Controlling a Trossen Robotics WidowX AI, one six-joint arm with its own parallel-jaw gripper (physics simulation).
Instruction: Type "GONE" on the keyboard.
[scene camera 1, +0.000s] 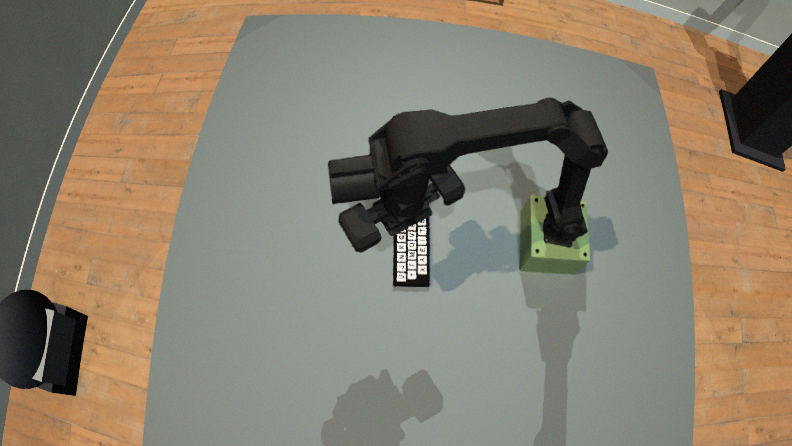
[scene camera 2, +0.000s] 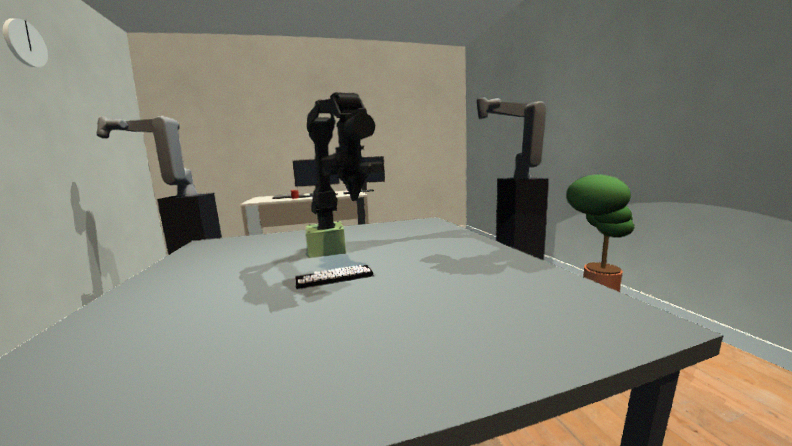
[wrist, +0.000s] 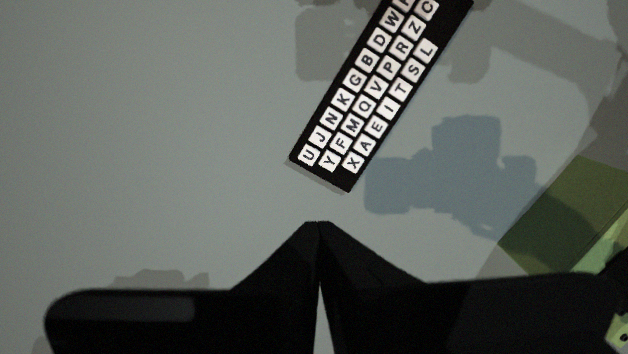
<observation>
In view: my gripper (scene camera 1: 399, 226).
My gripper shows as well in scene camera 2 (scene camera 2: 354, 201) and in the wrist view (wrist: 317, 233).
</observation>
